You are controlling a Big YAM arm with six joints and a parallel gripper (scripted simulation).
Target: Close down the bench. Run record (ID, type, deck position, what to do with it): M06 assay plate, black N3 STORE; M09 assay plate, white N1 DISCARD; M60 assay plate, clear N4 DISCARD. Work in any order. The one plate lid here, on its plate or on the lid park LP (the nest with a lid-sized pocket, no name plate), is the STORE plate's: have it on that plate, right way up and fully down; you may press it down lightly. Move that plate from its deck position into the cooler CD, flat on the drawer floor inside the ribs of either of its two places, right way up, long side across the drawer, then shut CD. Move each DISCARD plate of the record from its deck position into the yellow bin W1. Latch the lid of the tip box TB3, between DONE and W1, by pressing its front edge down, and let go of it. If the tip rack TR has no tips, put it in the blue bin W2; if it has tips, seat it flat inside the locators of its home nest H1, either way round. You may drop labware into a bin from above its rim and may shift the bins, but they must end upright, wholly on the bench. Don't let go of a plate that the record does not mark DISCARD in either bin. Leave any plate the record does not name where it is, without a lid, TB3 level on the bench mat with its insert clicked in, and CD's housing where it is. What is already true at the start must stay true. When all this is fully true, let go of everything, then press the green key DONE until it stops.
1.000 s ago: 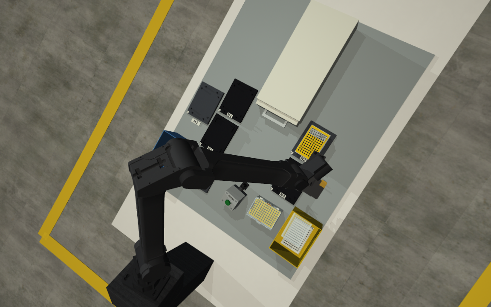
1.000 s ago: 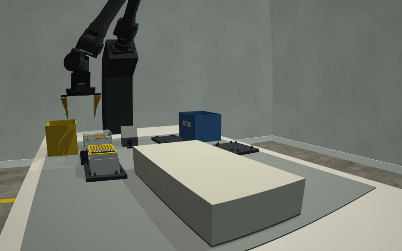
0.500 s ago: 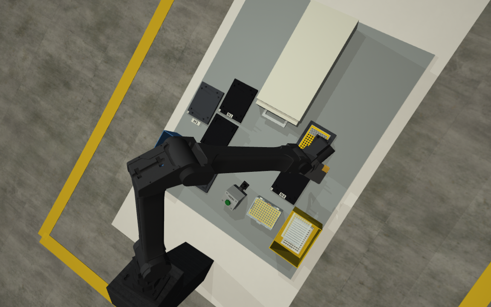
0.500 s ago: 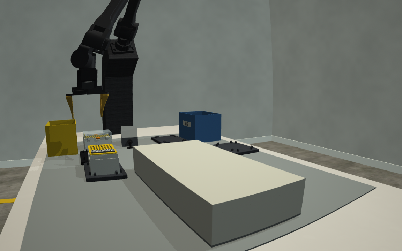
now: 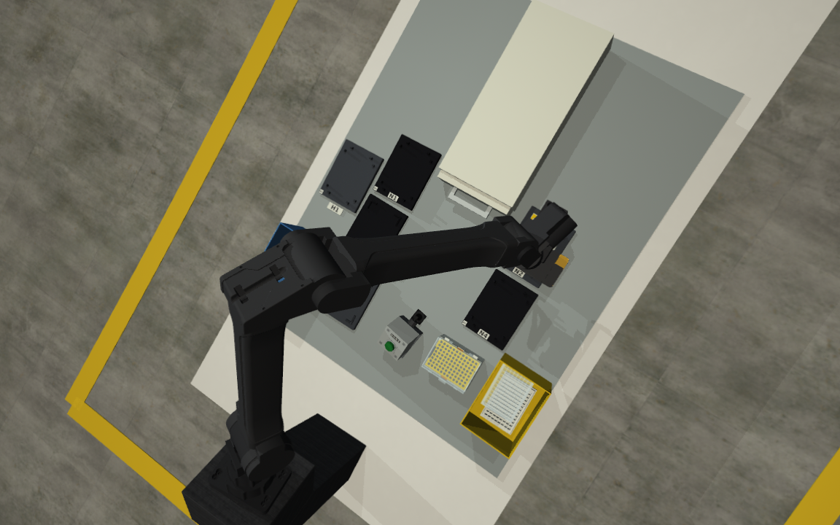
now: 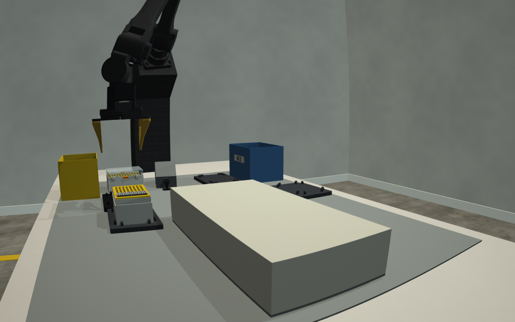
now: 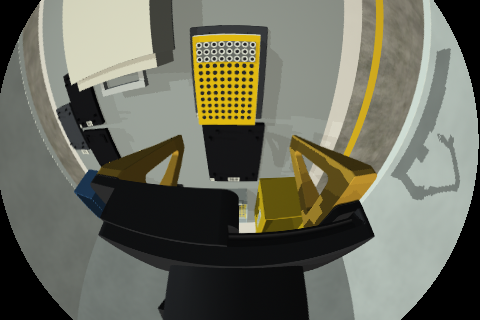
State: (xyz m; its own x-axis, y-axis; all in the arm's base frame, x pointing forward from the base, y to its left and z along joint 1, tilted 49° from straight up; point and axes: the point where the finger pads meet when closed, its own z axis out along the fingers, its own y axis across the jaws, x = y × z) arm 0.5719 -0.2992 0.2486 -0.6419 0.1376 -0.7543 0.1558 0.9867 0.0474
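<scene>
Right now the yellow tip rack is 2 cm ahead of my hand and 11 cm below it. From my hand the other things lie so: nest N4 (14 cm behind, 4 cm to the left, 16 cm below); then clear plate lid (19 cm ahead, 17 cm to the left, 14 cm below); then nest N2 (3 cm ahead, 1 cm to the left, 16 cm below).
</scene>
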